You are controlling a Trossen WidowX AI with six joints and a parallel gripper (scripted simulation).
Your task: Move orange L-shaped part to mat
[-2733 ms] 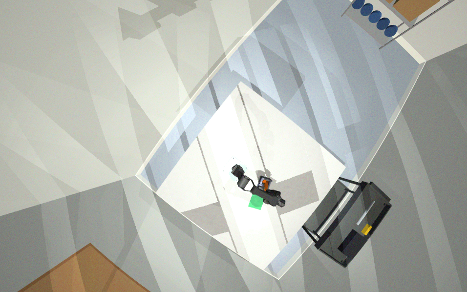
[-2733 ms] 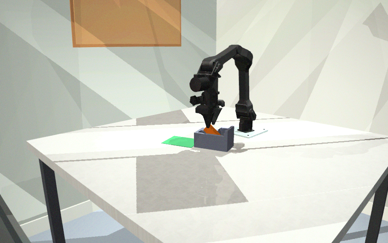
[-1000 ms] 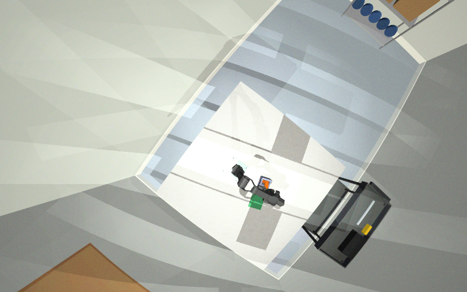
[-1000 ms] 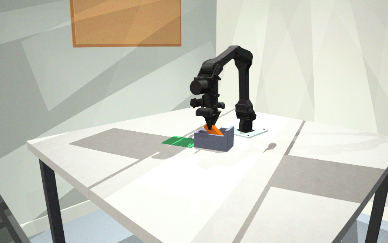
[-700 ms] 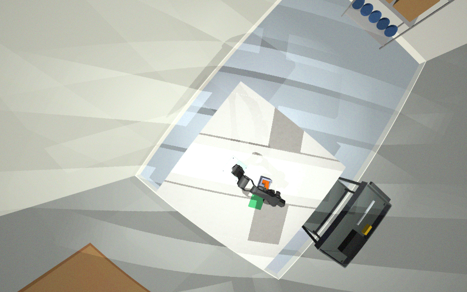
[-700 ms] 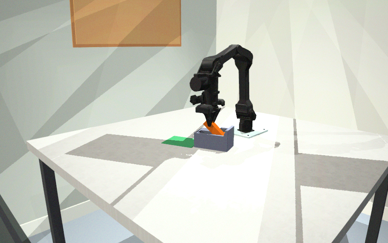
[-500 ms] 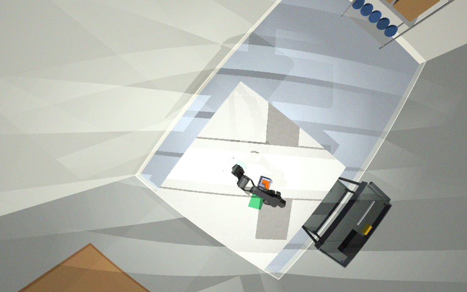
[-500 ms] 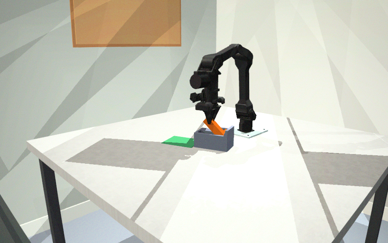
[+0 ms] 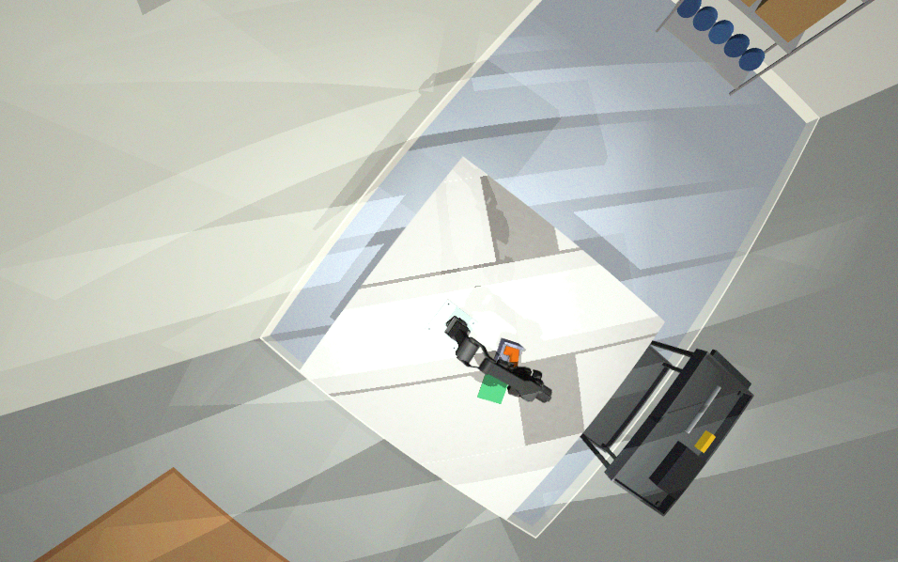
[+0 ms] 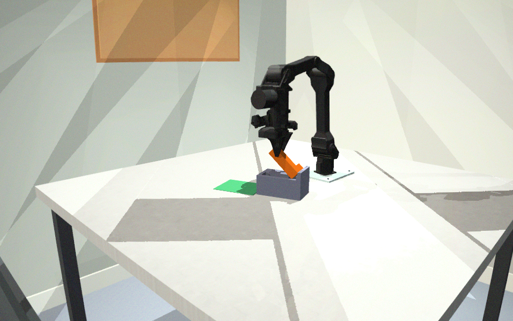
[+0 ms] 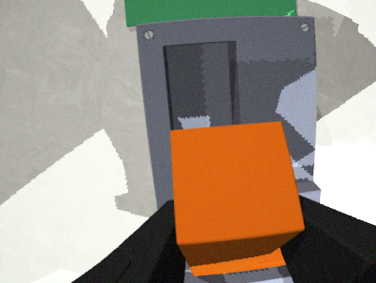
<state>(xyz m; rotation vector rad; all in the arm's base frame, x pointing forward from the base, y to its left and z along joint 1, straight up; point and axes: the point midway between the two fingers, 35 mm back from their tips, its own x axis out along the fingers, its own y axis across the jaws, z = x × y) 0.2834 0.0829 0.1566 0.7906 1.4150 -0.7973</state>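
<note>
Right now my gripper tip is 6 cm short of the green mat, 13 cm to the left of it and 14 cm above it. The rest, counted from my gripper tip: orange L-shaped part (3 cm behind, 2 cm to the left, 3 cm below).
</note>
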